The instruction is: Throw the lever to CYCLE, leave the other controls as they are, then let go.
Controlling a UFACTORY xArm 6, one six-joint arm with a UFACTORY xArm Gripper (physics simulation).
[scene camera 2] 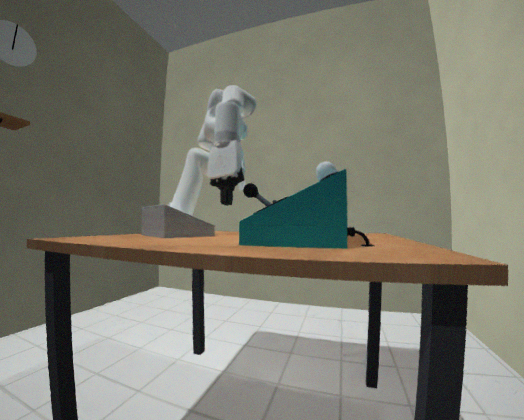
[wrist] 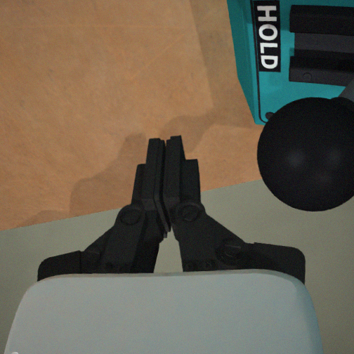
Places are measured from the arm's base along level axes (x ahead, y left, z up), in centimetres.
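Where they show: gripper, fingertip midpoint: (scene camera 2: 226,204); arm's base, origin of the base link: (scene camera 2: 179,216).
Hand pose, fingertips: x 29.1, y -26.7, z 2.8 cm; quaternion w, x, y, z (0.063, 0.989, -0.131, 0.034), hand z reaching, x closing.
Each offset is from my fingertips to the top centre of the thing. "*": to the spot under its first point. Level surfaces: height alone.
The lever's black ball knob (scene camera 2: 250,190) (wrist: 309,154) sits on a grey rod {* dx +10.1, dy +0.9, dz +1.0 cm} (scene camera 2: 263,200) that slants up out of the sloped face of the teal console (scene camera 2: 300,220) (wrist: 245,65), toward the arm's side. A HOLD label (wrist: 268,36) shows on the console in the wrist view. The CYCLE label does not show in either view. My gripper (scene camera 2: 227,203) (wrist: 169,156) is shut with nothing between its fingers. It points down beside the knob, with a gap between them; in the wrist view the knob is to the right of the fingertips.
The console stands on a wooden table {dz -10.6 cm} (scene camera 2: 125,247) (wrist: 100,70). A pale dome {* dx +26.2, dy -4.7, dz +7.5 cm} (scene camera 2: 326,170) sits near the console's top. A black cable {* dx +35.6, dy -1.4, dz -8.3 cm} (scene camera 2: 364,236) leaves its back. A grey wedge-shaped block (scene camera 2: 165,222) stands at the arm's base.
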